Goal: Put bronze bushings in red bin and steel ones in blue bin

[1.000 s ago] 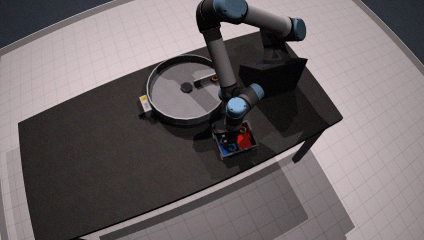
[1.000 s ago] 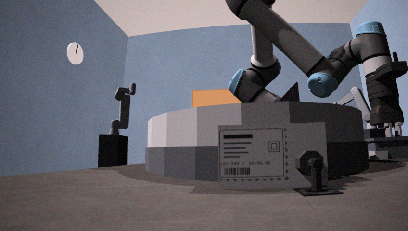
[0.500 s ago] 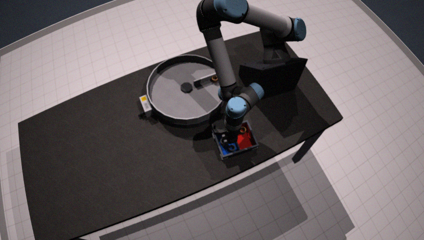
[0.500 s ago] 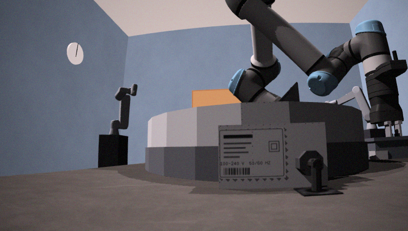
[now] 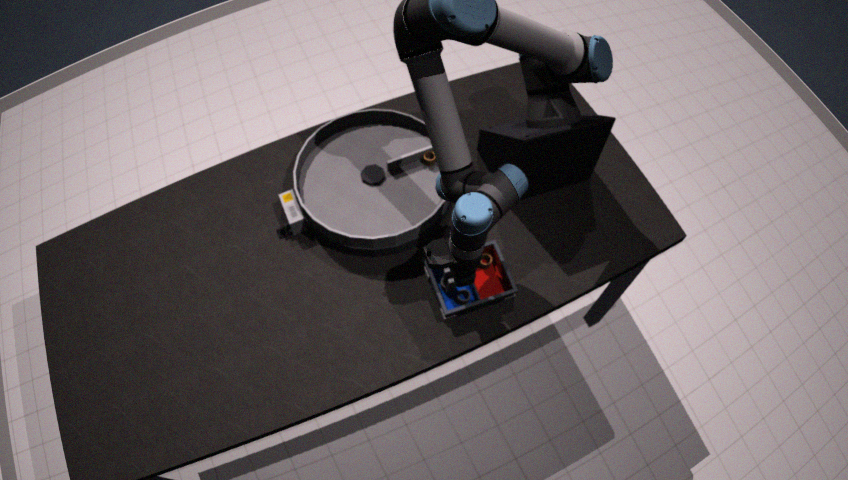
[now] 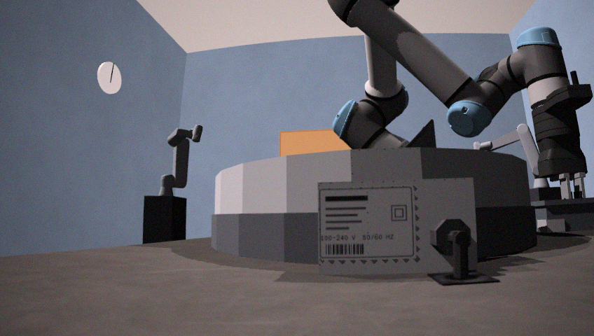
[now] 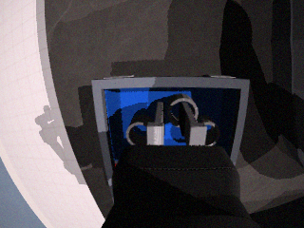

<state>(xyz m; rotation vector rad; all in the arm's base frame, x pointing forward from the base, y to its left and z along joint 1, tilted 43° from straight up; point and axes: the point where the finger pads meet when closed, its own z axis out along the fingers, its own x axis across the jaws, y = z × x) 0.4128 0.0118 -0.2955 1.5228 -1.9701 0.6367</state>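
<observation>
My hand is 50 mm past the red bin, 10 mm to the right of it and 20 mm above it. Round my hand: grey turntable (20 mm ahead, 360 mm to the right, 10 mm above).
</observation>
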